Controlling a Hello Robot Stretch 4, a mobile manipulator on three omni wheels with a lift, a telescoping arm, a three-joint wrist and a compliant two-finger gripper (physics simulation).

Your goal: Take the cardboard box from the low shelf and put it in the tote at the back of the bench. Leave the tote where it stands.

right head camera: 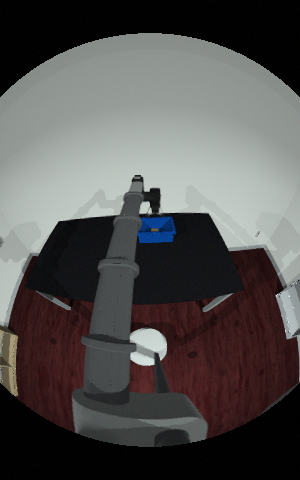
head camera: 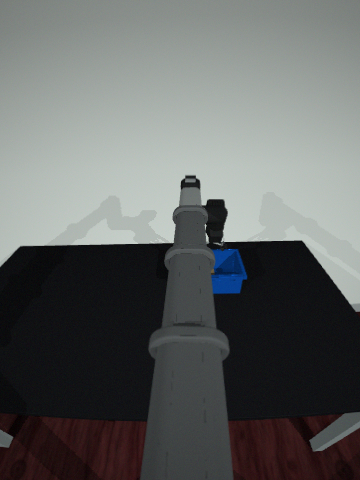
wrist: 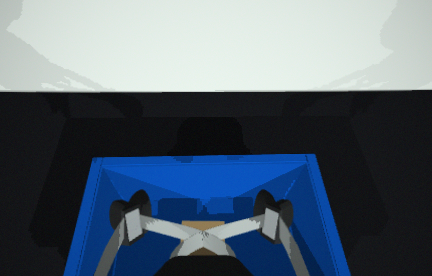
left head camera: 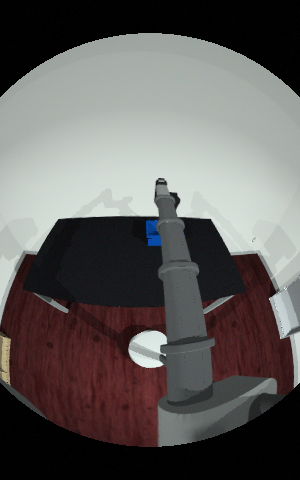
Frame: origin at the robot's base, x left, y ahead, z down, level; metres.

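Seen in the pictures: gripper, fingertip midpoint: (right head camera: 154, 216) (wrist: 202, 206); robot's base, link origin: (right head camera: 146, 345) (left head camera: 148, 347).
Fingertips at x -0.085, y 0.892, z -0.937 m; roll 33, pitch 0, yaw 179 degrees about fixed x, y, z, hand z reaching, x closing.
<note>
Pixels of each thing's middle, then the offset from my fingertips to it. Level surfaces: height alone.
- blue tote, body centre: (wrist: 207, 243) (head camera: 209, 271) (right head camera: 155, 229) (left head camera: 163, 232) dx -0.007, dy +0.004, dz +0.143 m
- bench, surface height: dz +0.202 m
- brown cardboard box, body centre: (wrist: 202, 259) (right head camera: 154, 233) dx +0.000, dy -0.010, dz +0.175 m
The blue tote (head camera: 227, 285) (left head camera: 154, 241) (right head camera: 156, 238) (wrist: 205, 175) stands upright at the back of the bench (head camera: 100, 325) (left head camera: 100, 265) (right head camera: 200, 265). The brown cardboard box (right head camera: 155, 230) (wrist: 202, 224) lies inside it on the floor, apart from the walls that show; the fingers partly cover it in the wrist view. A sliver of the box (head camera: 212, 271) shows beside the arm in the head view. My gripper (head camera: 217, 246) (right head camera: 155, 215) (wrist: 202, 206) is open and empty, above the tote near its back side. In the left head view the arm hides the fingers.
My arm (head camera: 190, 300) (left head camera: 182, 310) (right head camera: 112, 310) reaches over the bench. A pale wall (head camera: 150, 100) rises behind it. A white round disc (left head camera: 145, 342) is on the floor in front. A beige piece of furniture (left head camera: 4, 350) is at the left edge, a pale grey one (left head camera: 289, 312) at the right.
</note>
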